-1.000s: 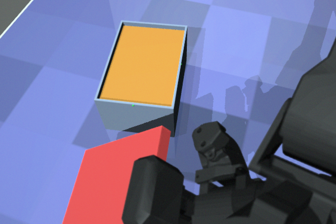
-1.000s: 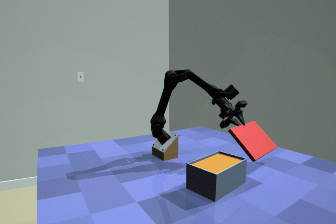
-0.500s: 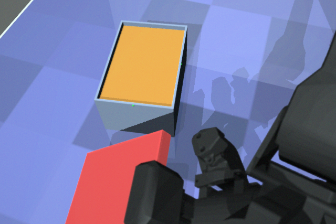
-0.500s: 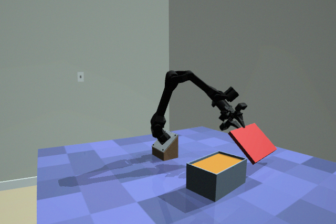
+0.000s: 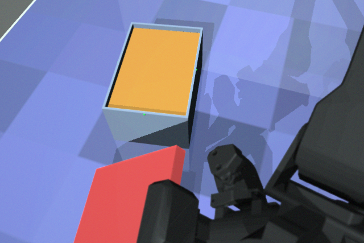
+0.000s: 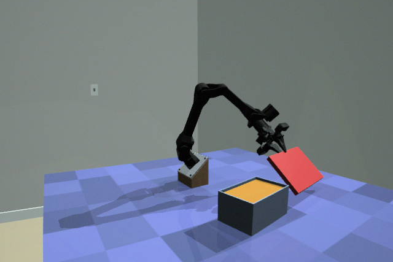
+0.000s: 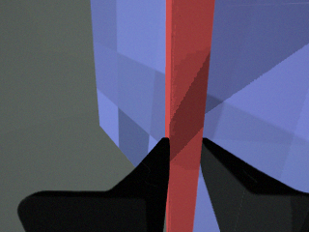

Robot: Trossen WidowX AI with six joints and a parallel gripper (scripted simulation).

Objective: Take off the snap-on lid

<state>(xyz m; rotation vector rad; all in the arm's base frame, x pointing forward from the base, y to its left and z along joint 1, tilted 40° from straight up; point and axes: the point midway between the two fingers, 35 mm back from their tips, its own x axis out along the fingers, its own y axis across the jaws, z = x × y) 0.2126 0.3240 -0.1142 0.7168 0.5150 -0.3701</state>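
Right now my gripper tip is 60 mm short of the red lid, 20 mm to the right of it and 50 mm above it. Also, from my gripper tip: grey storage box (160 mm ahead, 270 mm to the right, 100 mm below).
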